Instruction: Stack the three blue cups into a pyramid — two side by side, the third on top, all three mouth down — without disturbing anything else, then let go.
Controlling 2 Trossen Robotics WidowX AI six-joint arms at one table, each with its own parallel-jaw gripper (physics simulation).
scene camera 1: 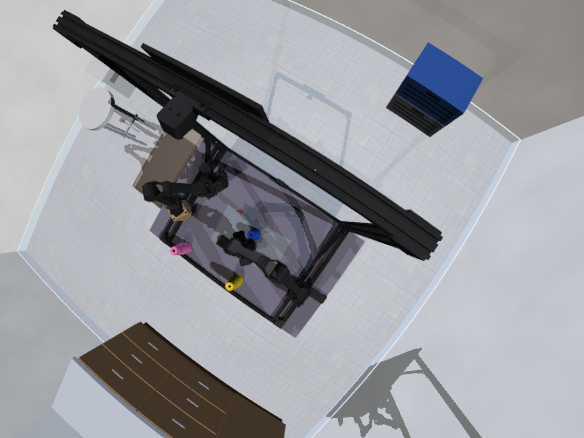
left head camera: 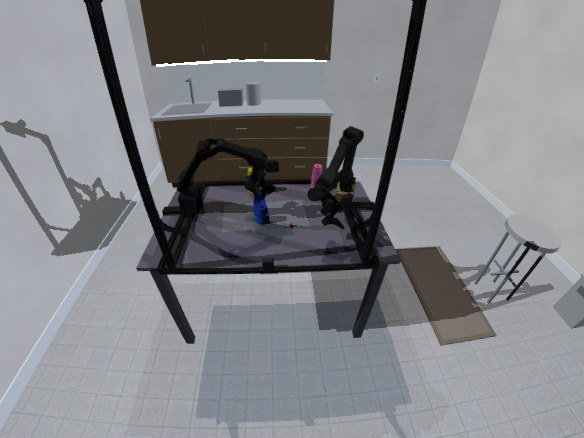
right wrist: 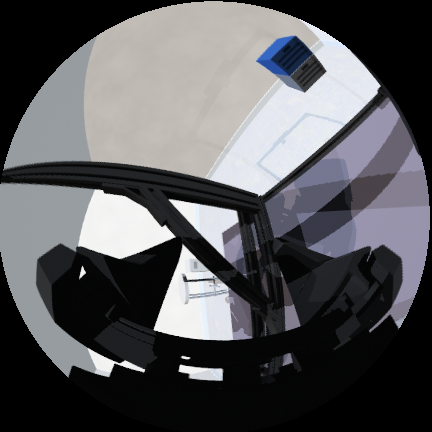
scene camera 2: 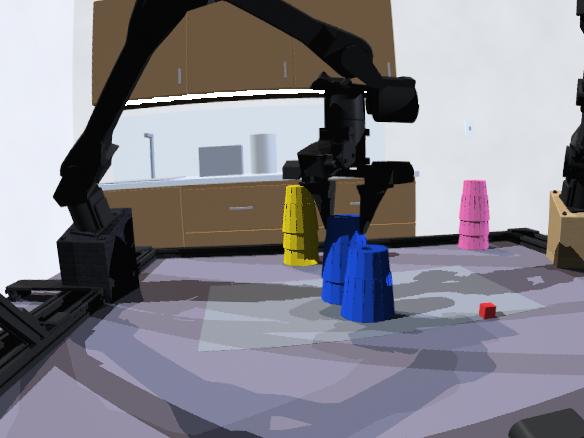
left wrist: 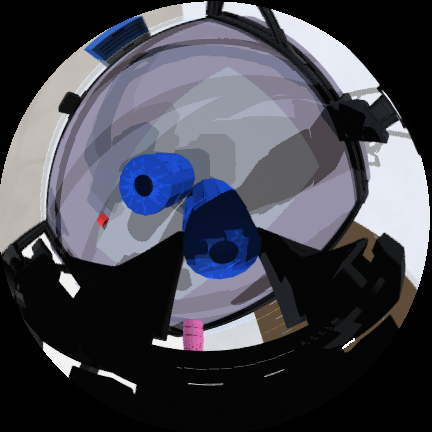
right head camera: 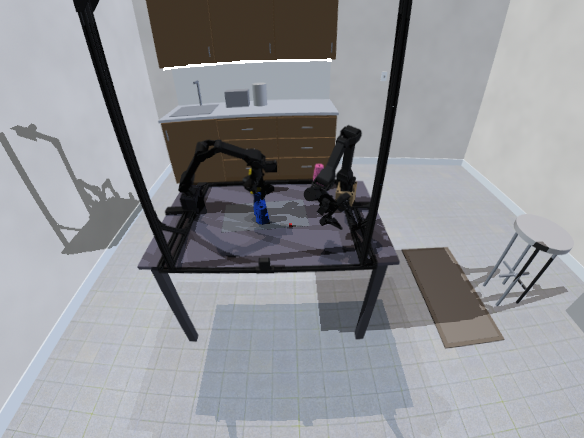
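Seen in the pictures: left gripper, fingertip midpoint: (left head camera: pixel 259 197) (scene camera 2: pixel 345 231) (left wrist: pixel 219 234) (right head camera: pixel 258 198); right gripper, fingertip midpoint: (scene camera 1: pixel 215 163) (left head camera: pixel 350 223) (right wrist: pixel 228 242) (right head camera: pixel 347 223); left arm's base, link origin: (scene camera 1: pixel 298 295) (left head camera: pixel 188 191) (scene camera 2: pixel 94 224) (right head camera: pixel 190 192); right arm's base, link origin: (scene camera 1: pixel 176 210) (left head camera: pixel 346 187) (scene camera 2: pixel 579 203) (right head camera: pixel 346 186).
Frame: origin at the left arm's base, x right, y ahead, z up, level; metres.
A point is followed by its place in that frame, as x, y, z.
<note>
One blue cup (scene camera 2: pixel 368 285) @(0.004, 0.436, -0.070) (left wrist: pixel 145 165) @(-0.013, 0.422, -0.030) (scene camera 1: pixel 253 234) @(-0.012, 0.427, -0.029) stands mouth down on the pale mat (scene camera 2: pixel 240 335) @(0.079, 0.296, -0.117). Close behind it in scene camera 2 stands a taller blue stack of two nested cups, mouth down; its upper cup (scene camera 2: pixel 336 260) @(-0.055, 0.384, -0.054) (left wrist: pixel 220 267) @(-0.097, 0.398, 0.002) reaches up between my left fingers, and a strip of its lower cup (scene camera 2: pixel 331 294) @(-0.054, 0.377, -0.104) shows beneath. My left gripper (scene camera 2: pixel 348 227) @(-0.085, 0.392, -0.020) (left wrist: pixel 219 234) @(-0.085, 0.392, -0.020) points down and is shut on the upper cup near its top, a finger against each side. My right gripper (left head camera: pixel 332 222) (right wrist: pixel 228 242) @(0.055, 0.884, 0.030) is open and empty, at the right side of the table.
A small red cube (scene camera 2: pixel 487 310) @(-0.013, 0.589, -0.106) (left wrist: pixel 103 220) @(-0.026, 0.582, -0.103) (left head camera: pixel 291 225) @(-0.016, 0.594, -0.106) lies on the mat's right part. A yellow cup stack (scene camera 2: pixel 300 225) @(-0.255, 0.275, -0.039) (scene camera 1: pixel 234 282) @(-0.260, 0.266, 0.009) stands behind the left gripper. A pink cup stack (scene camera 2: pixel 474 215) @(-0.424, 0.622, -0.040) (scene camera 1: pixel 181 248) @(-0.430, 0.619, -0.008) stands at the back right in scene camera 2.
</note>
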